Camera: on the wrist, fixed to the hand. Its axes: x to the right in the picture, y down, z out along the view.
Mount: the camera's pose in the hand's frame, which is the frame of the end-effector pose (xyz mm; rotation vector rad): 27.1 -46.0 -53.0 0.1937 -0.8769 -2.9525
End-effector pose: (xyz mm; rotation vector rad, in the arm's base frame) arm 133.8 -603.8 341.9 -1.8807 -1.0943 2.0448
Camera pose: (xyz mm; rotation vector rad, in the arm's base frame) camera 160.6 -534.1 350.6 1.2352 -1.3728 0.3395
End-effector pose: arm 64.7 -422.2 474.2 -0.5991 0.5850 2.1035
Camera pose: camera 99.3 -413.2 408.0 0.0729 -0.6017 -0.6826
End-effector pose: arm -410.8 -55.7 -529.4 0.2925 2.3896 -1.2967
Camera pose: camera -465.2 -36.7 -481.0 2.6103 -0.1044 0.8089
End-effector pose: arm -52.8 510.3 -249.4 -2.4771 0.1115 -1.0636
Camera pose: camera -75.7 525.9 -179.5 0.4229 2.5080 -0.0821
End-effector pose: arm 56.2 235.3 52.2 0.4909 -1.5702 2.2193
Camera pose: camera 51.9 302.3 86.1 1.8029 0.3431 -0.4022
